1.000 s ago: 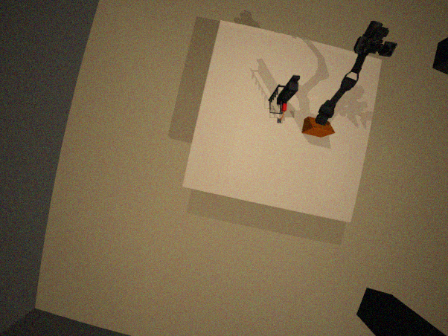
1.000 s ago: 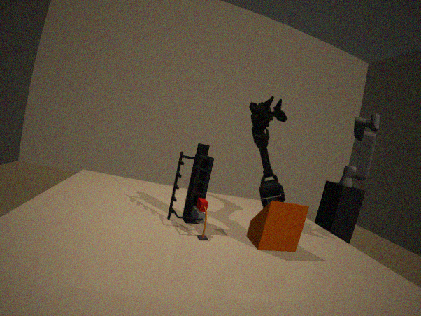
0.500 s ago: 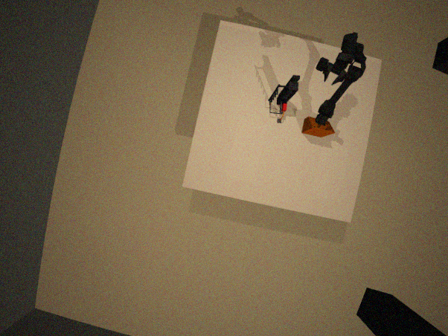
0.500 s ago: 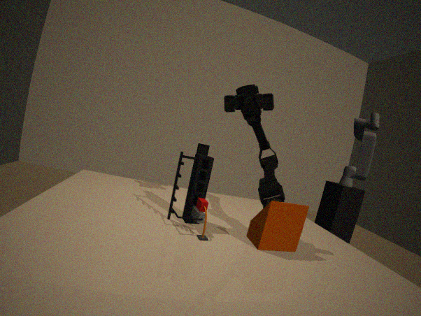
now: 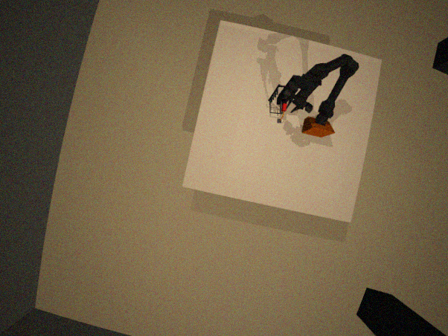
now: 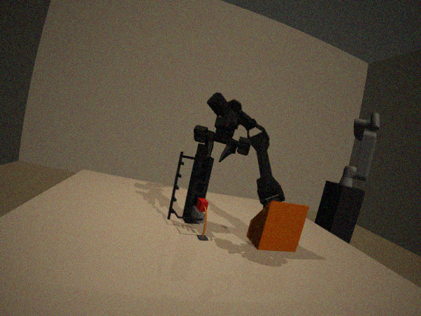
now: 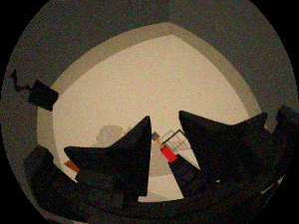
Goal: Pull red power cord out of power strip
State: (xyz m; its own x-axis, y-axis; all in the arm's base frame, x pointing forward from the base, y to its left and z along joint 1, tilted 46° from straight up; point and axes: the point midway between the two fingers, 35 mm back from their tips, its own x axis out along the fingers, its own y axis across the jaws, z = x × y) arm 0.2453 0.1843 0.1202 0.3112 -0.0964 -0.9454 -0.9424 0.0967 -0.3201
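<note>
The red plug lies 16 cm below my gripper tip and 10 cm to the right of it. The rest, counted from my gripper tip: dark foot 26 cm below, 2 cm to the right, 2 cm behind.
</note>
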